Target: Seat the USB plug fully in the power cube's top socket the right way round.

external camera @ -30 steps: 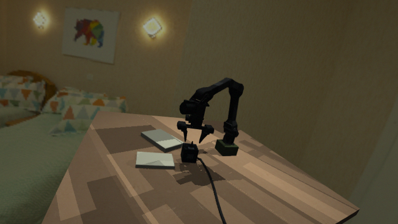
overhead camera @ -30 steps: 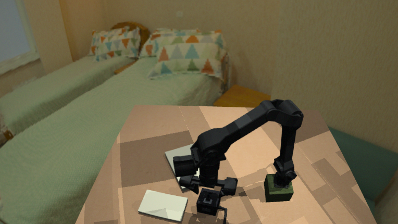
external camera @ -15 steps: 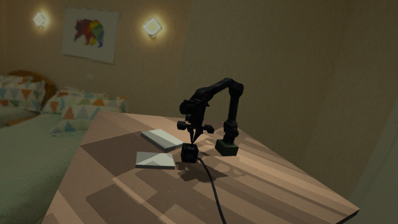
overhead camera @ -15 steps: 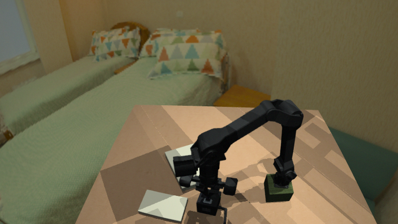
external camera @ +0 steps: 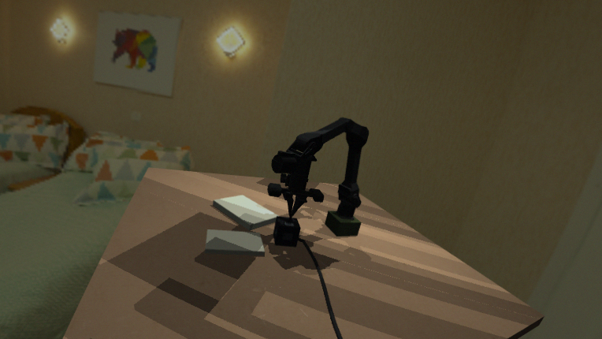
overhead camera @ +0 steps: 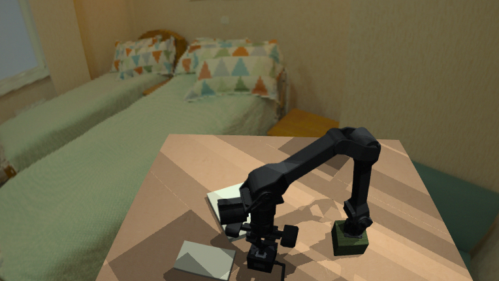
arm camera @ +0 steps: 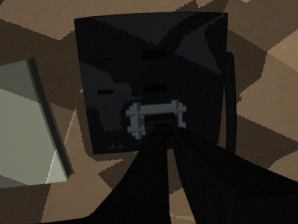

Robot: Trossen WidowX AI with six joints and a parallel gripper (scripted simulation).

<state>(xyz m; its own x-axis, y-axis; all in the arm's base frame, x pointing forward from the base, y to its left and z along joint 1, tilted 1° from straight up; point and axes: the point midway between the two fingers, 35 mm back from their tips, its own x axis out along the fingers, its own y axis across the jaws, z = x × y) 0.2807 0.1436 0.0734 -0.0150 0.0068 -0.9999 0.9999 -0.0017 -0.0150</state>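
My gripper tip is 1 cm to the right of the silver-framed socket and 4 cm above it. Round my gripper tip: USB plug (2 cm below).
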